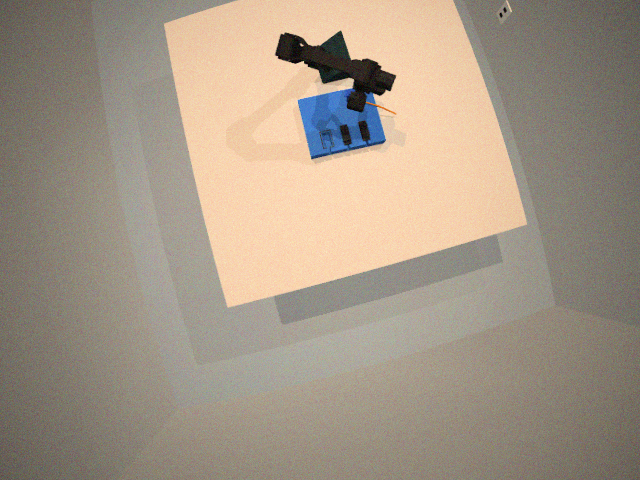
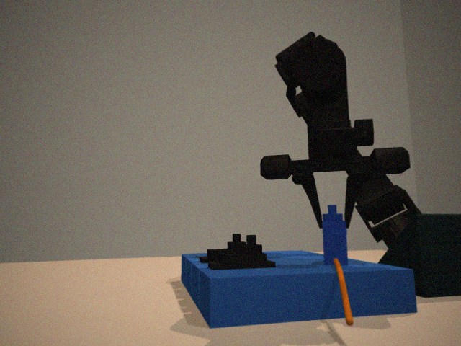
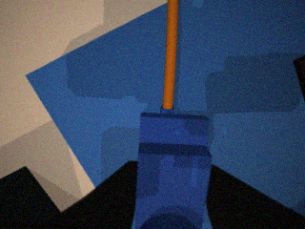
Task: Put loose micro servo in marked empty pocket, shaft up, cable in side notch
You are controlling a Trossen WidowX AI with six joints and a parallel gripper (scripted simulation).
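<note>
My gripper tip is 1 cm short of the blue deck, 8 cm to the left of it and 7 cm above it.
</note>
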